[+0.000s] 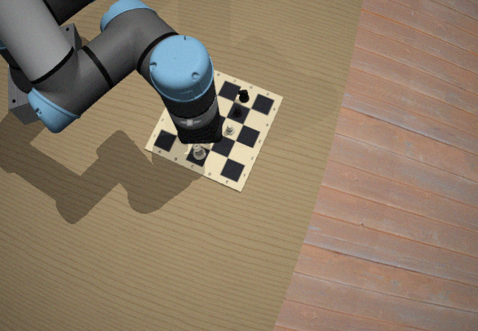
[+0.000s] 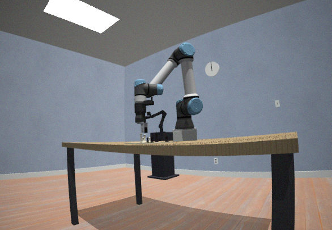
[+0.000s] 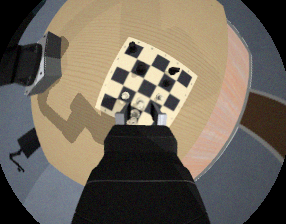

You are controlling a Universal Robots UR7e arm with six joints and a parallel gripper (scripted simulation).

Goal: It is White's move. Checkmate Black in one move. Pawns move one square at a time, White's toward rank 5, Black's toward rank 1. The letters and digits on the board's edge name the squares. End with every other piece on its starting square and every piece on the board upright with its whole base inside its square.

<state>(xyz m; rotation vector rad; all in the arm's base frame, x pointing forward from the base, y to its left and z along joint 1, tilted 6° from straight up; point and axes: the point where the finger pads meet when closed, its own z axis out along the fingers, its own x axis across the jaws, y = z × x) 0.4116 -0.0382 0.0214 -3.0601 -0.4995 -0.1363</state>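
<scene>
Right now my hand is 4 cm to the right of the chessboard and 8 cm above it. Round my hand: dark chess piece (3 cm behind, 8 cm to the left, 5 cm below).
</scene>
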